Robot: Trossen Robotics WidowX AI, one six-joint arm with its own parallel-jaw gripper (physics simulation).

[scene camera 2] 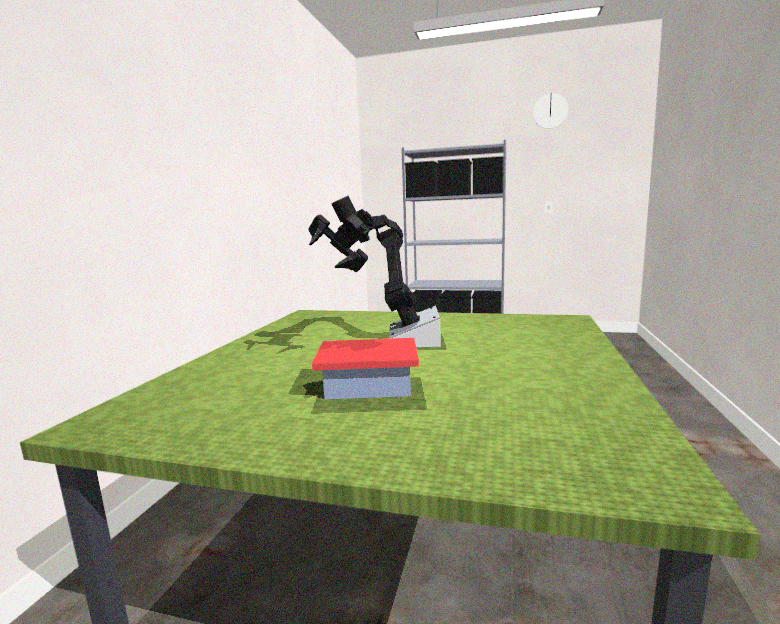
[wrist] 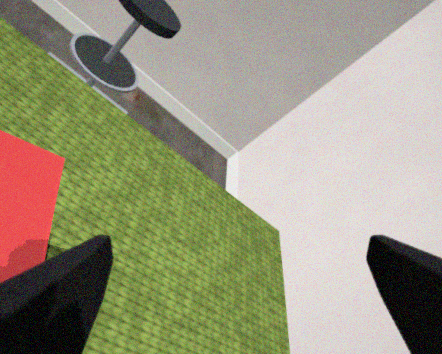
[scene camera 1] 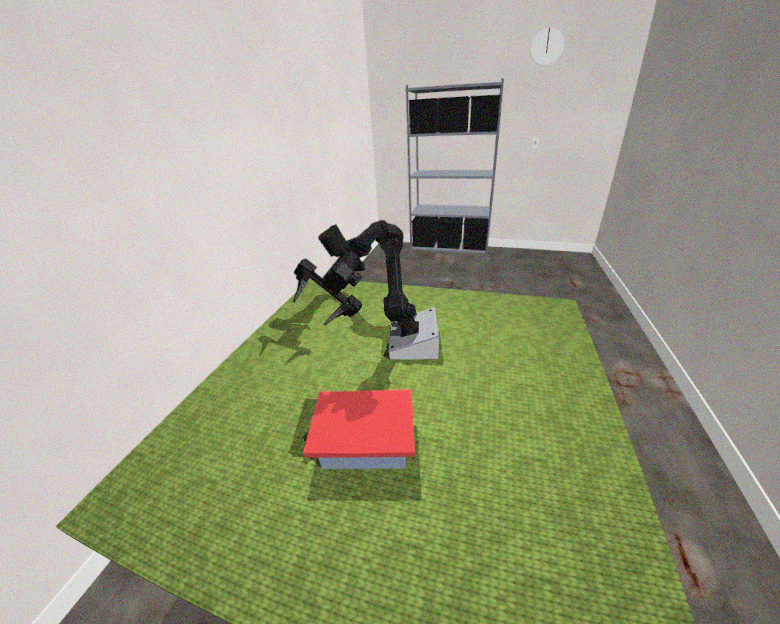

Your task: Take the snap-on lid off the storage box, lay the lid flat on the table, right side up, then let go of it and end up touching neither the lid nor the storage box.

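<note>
The storage box (scene camera 1: pixel 363 462) (scene camera 2: pixel 366 385) is blue-grey and stands upright on the green table top (scene camera 1: pixel 520 455) (scene camera 2: pixel 520 416) (wrist: pixel 165 225). The flat red lid (scene camera 1: pixel 364 424) (scene camera 2: pixel 365 353) (wrist: pixel 25 190) lies on top of the box and overhangs its sides. In the wrist view part of the lid shows at the left edge. Whether the lid is snapped on cannot be told. My gripper (scene camera 1: pixel 310 312) (scene camera 2: pixel 323 254) (wrist: pixel 242 248) is open and empty. It is high above the table, behind and to the left of the box in the scene views, and touches neither lid nor box.
The arm's grey base (scene camera 1: pixel 414 344) (scene camera 2: pixel 422 328) stands on the table behind the box. A wall rises beyond the table's left edge. A shelf rack (scene camera 1: pixel 409 175) (scene camera 2: pixel 503 224) stands at the far wall. A round stool (wrist: pixel 160 20) shows beyond the table edge in the wrist view.
</note>
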